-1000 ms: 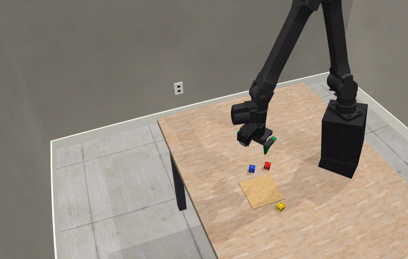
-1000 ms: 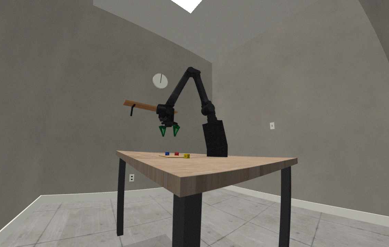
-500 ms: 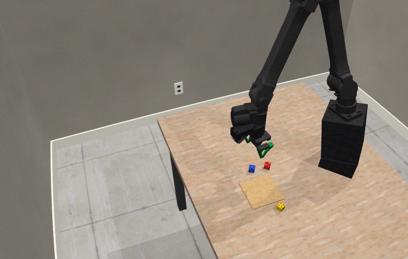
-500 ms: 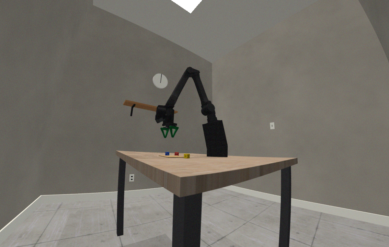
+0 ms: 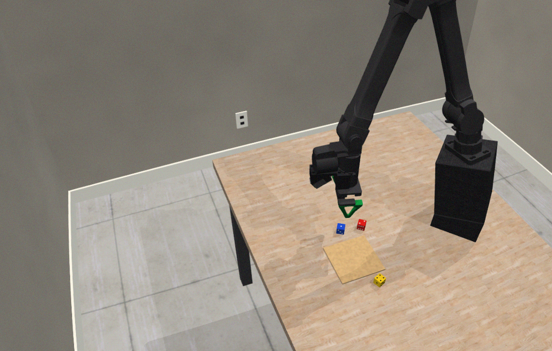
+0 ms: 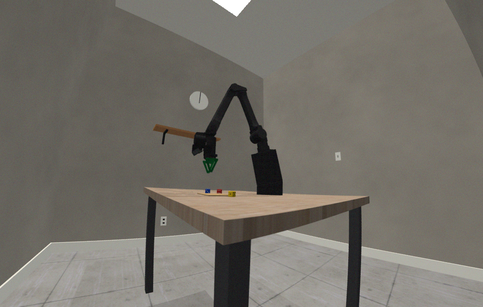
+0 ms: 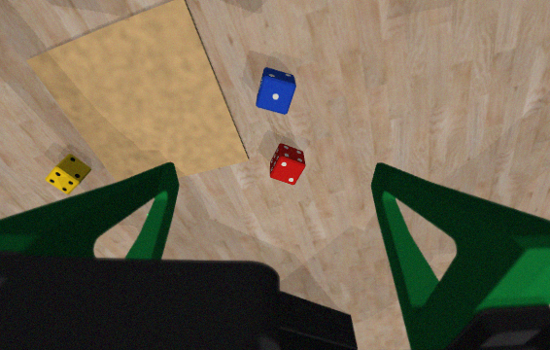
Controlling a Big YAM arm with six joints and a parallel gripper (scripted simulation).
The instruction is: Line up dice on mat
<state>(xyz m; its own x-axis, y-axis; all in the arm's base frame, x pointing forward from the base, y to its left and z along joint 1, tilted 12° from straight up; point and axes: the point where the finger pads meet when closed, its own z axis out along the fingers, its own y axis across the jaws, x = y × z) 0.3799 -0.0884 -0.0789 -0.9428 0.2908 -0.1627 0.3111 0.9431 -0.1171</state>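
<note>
My gripper is now 11 cm above the blue die. From my hand the other things lie so: red die 11 cm below, 7 cm behind, 1 cm to the left; then tan mat 12 cm below, 11 cm to the left, 2 cm ahead; then yellow die 22 cm to the left, 11 cm below, 1 cm behind.
</note>
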